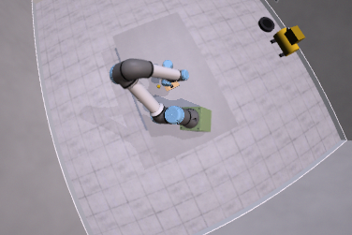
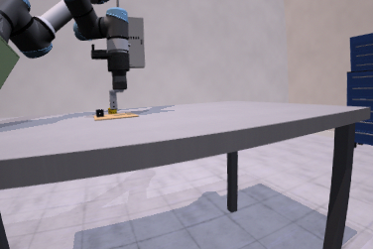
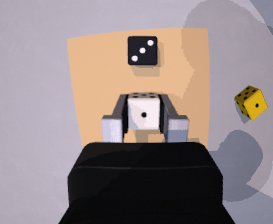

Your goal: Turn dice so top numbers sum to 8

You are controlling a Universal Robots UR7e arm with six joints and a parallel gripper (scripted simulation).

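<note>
My gripper is now 4 cm above the mat. Round my hand: white die 1 cm below; yellow die 12 cm to the left, 3 cm below.
</note>
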